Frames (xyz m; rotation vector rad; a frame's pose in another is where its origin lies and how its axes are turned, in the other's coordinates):
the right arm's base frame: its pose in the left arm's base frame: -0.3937 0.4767 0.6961 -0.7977 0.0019 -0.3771
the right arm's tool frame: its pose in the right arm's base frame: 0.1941 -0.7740 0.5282 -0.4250 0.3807 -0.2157
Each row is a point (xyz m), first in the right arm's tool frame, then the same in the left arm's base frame.
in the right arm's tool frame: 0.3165 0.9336 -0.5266
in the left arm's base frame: -0.1673 -0.0874 0.6066
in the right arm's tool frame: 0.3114 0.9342 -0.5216
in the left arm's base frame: -0.1676 -0.0803 0.6075
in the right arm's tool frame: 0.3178 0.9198 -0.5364
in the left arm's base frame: -0.1771 -0.0980 0.6155
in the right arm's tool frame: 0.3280 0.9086 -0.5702
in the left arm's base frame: -0.1945 -0.1307 0.6133
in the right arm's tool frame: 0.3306 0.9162 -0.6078
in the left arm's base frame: -0.2131 -0.1565 0.5918
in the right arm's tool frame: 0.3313 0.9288 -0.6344
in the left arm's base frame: -0.2246 -0.1724 0.5698
